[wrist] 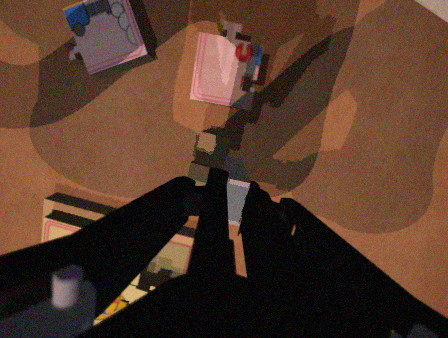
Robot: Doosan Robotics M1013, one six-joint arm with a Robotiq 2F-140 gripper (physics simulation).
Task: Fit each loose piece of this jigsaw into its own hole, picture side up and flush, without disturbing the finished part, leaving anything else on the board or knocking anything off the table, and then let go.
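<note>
One loose jigsaw piece (pixel 212 75) lies picture side up at the top middle of the wrist view. It is pale pink with pink border lines and a red round detail. A second loose piece (pixel 102 45), greyish with blue and grey details, lies tilted at the top left, also picture side up. The puzzle board (pixel 52 206) is at the lower left, with cream picture parts and a pink border; my gripper's dark arms hide much of it. My gripper (pixel 230 172) is shut and empty, beside the board and below the pink piece in the view.
The orange-brown table (pixel 390 165) carries broad dark shadows. Small tan block-like patches (pixel 205 142) show by the fingertips; I cannot tell what they are. A pale surface (pixel 437 7) shows at the upper right corner. The board's raised edge lies left of the fingers.
</note>
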